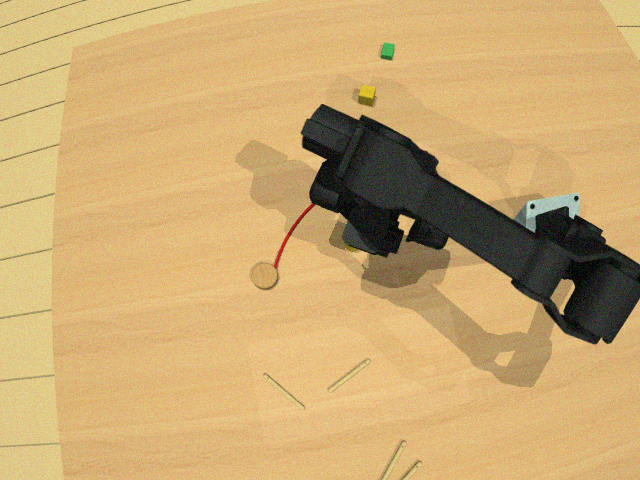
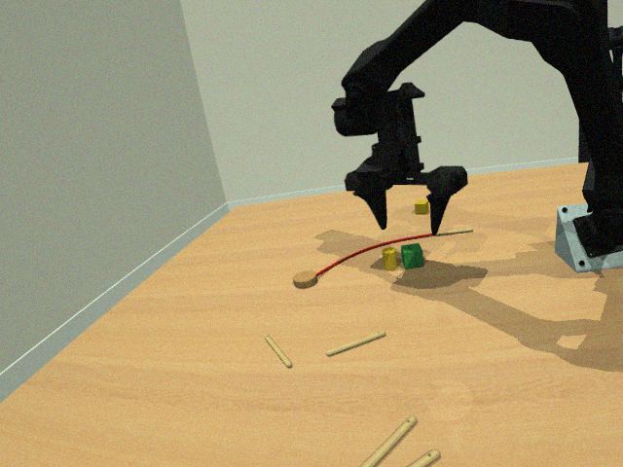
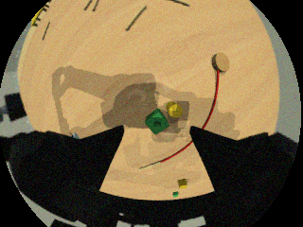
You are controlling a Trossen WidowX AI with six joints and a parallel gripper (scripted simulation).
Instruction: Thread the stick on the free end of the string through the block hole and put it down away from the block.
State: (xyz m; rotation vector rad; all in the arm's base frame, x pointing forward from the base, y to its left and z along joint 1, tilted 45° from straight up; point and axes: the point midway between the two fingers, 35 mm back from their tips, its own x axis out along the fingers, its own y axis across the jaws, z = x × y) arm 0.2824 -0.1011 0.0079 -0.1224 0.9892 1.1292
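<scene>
My gripper tip is 1 cm to the left of the green block and 5 cm above it. The rest, counted from my gripper tip: round wooden button (18 cm ahead, 1 cm to the left, 5 cm below); yellow cylinder (3 cm ahead, 1 cm to the right, 5 cm below); thin stick (9 cm behind, 12 cm to the right, 6 cm below).
</scene>
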